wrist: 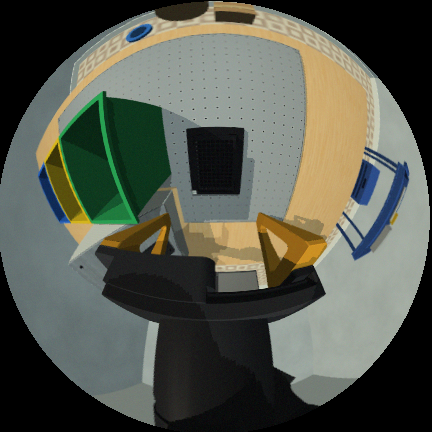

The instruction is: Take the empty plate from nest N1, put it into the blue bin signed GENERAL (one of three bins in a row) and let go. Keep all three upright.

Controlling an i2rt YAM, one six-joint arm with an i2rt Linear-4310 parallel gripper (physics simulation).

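Places are measured from the arm's base along level axes (x right, y up, z back), in centimetres.
Where they show: gripper, between the fingertips: (213,217).
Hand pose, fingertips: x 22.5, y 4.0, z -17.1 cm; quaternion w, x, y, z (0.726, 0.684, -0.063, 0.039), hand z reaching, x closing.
Note:
Things, the pixels of their top centre, and the offset from my fingertips. Level surfaces: height alone.
- black rectangular piece, centre of its top: (215,163) dx +0.1, dy -16.3, dz -1.1 cm
- blue bin, centre of its top: (50,197) dx -42.6, dy -0.9, dz -11.5 cm
- yellow bin, centre of its top: (61,189) dx -29.5, dy -0.9, dz -10.3 cm
- green bin, centre of its top: (85,173) dx -16.3, dy -0.9, dz -9.0 cm
- grey perforated board, height of its surface: dy -18.9 cm
- wooden table, height of its surface: dy -20.2 cm
A black rectangular piece (215,161) with a fine grid lies flat on the grey perforated board, mid-view; whether it is the plate, its nest or both I cannot tell. A small pale mark shows at its lower left corner. The blue bin (51,197) is at the far left, partly showing, last in the row beyond the yellow bin (63,187) and the green bin (142,145). No sign is legible. The three bins stand upright. My gripper (213,217) is open, its orange fingers wide apart with nothing between them, nearer the camera than the black piece.
The grey perforated board (240,65) lies on the wooden table (332,110). A grey metal box (90,244) is at lower left, partly behind the left finger. Blue furniture (366,182) stands beyond the right edge. A blue ring-shaped object (128,35) is at top left.

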